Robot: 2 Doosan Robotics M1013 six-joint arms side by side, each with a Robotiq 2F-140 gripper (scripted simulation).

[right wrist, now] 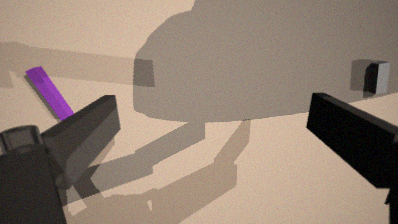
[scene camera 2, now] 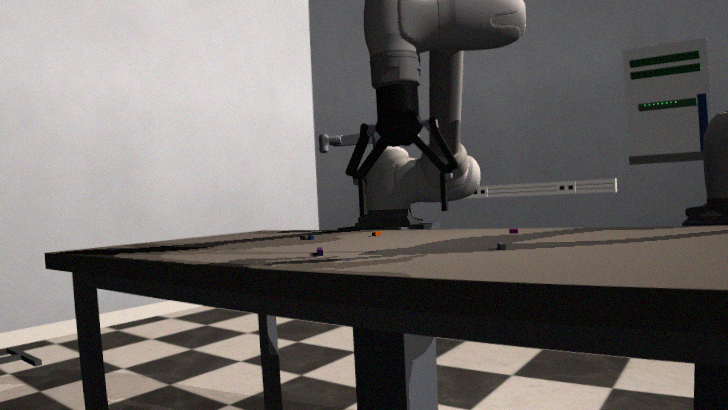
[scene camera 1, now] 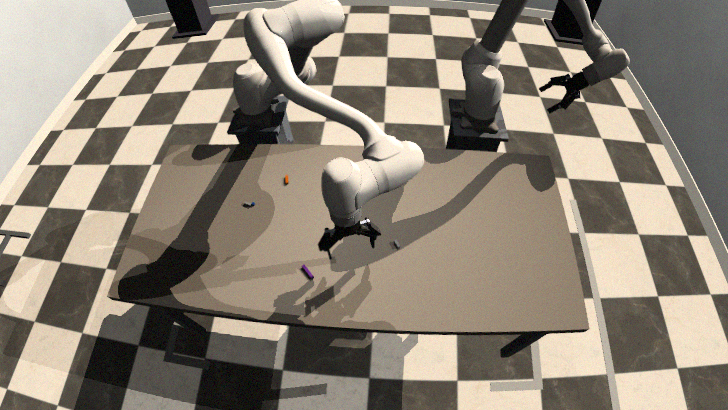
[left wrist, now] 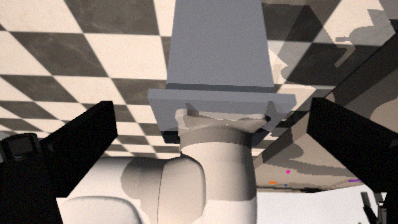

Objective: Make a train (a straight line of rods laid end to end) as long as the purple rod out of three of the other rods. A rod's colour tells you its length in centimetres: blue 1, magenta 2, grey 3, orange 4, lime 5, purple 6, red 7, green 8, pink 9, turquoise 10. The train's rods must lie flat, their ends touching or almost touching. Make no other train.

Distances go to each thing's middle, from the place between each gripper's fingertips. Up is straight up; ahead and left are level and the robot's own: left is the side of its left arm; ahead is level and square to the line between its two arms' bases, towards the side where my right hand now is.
Now: right hand (scene camera 2: 403, 212) 6 cm short of the purple rod (right wrist: 38, 76), 15 cm to the left of it and 7 cm above it.
My left gripper (scene camera 1: 544, 100) is now 1010 mm to the left of the purple rod, 850 mm short of it and 120 mm above it.
